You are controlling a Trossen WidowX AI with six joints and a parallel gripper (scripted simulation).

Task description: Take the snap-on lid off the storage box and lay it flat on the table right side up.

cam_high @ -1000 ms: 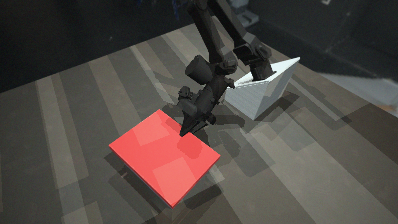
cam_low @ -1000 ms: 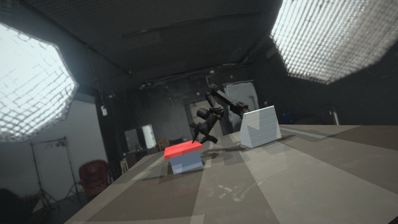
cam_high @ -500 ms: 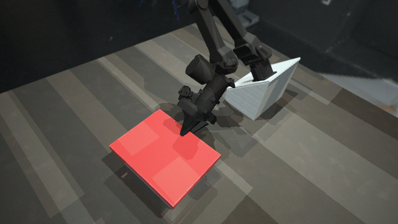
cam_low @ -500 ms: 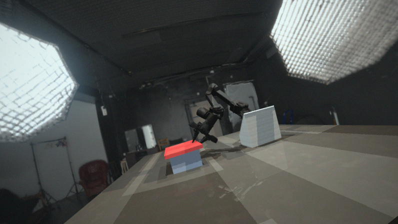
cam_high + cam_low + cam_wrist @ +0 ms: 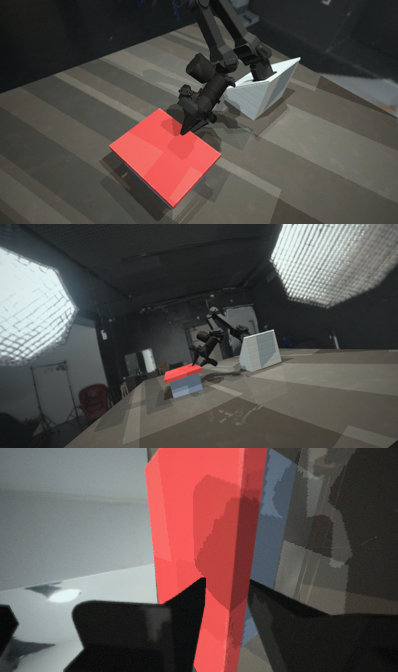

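My gripper tip is now 80 mm short of the red lid and 20 mm to the right of it. From my gripper tip the other things lie so: storage box: 80 mm ahead, 20 mm to the left, 50 mm below.
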